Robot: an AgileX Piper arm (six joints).
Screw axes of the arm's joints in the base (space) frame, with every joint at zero. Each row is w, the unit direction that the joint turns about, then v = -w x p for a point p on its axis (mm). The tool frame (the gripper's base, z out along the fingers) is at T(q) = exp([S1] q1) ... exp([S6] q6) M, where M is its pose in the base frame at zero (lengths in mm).
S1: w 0 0 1 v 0 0 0
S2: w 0 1 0 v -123 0 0
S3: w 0 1 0 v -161.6 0 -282.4
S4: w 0.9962 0 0.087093 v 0 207.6 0
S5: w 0 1 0 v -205.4 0 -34.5
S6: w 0.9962 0 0.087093 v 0 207.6 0
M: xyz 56.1 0 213.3 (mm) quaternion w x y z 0.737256 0 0.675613 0
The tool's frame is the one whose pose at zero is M.
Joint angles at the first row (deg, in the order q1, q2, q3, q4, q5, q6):
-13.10 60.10 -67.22 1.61 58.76 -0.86
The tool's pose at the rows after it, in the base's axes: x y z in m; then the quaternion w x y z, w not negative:
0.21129 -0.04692 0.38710 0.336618 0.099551 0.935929 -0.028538
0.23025 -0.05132 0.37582 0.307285 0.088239 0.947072 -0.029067
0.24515 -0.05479 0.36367 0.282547 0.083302 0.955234 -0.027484
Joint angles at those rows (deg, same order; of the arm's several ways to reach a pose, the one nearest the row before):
-13.10 64.81 -69.13 1.61 59.85 -1.27
-13.10 69.16 -70.31 1.61 60.23 -2.80
-13.10 72.64 -70.82 1.61 60.23 -3.52

